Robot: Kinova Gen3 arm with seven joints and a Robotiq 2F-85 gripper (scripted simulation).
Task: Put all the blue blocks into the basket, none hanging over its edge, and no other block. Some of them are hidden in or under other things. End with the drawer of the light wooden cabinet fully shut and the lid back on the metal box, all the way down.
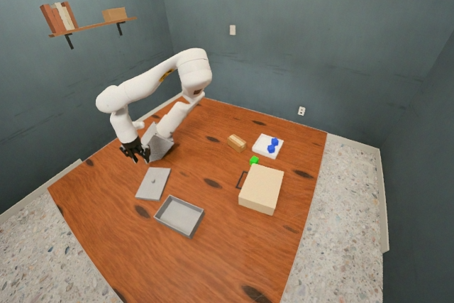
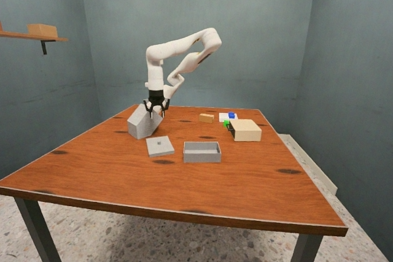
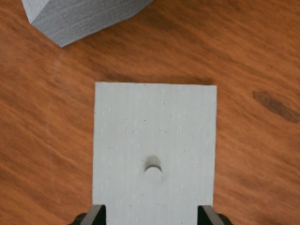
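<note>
Now: the metal lid 18 cm below my hand. Round my hand: small box 8 cm ahead, 51 cm to the left, 15 cm below; red block 11 cm ahead, 51 cm to the left, 17 cm below; grey metal box 25 cm ahead, 2 cm to the left, 16 cm below.
</note>
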